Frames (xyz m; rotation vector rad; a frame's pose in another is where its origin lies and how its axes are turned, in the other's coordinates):
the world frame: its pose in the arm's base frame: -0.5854 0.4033 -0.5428 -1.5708 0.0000 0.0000
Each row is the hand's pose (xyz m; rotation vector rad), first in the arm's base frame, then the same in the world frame.
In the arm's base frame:
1: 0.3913 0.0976 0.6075 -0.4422 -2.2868 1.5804
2: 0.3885 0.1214 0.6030 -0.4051 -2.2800 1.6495
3: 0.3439 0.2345 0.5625 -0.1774 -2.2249 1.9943
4: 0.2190 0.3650 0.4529 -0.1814 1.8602 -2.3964
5: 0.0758 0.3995 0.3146 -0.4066 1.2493 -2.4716
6: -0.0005 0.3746 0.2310 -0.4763 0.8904 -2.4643
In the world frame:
1: 0.9767 -1.1503 -0.3057 0.0150 -2.6446 -0.4831
2: 0.9739 -1.1458 -0.2819 0.0153 -2.6946 -0.4324
3: 0.9293 -1.1053 -0.1688 0.0316 -2.9483 -0.1611
4: 0.8044 -0.9957 -0.0383 -0.0177 2.9612 -0.3730
5: 0.6612 -0.8574 -0.0038 0.0533 2.5594 -0.8407
6: 0.5849 -0.7738 -0.0287 0.1192 2.3081 -1.0829

